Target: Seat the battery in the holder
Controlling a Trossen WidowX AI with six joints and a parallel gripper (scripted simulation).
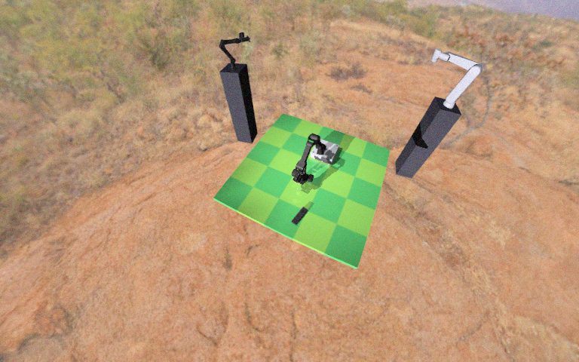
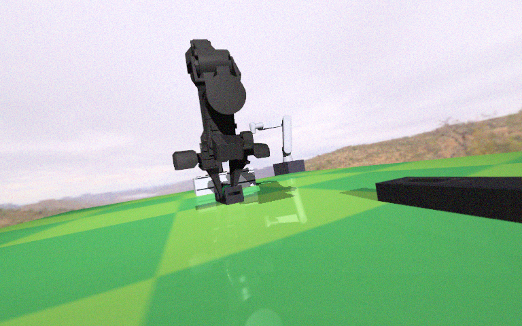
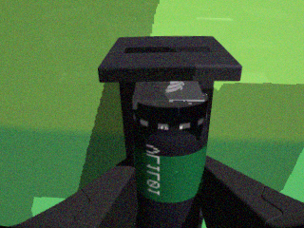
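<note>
Now: gripper tip 10 mm below the battery. Also, from my gripper tip: black slab (350 mm ahead, 50 mm to the left).
</note>
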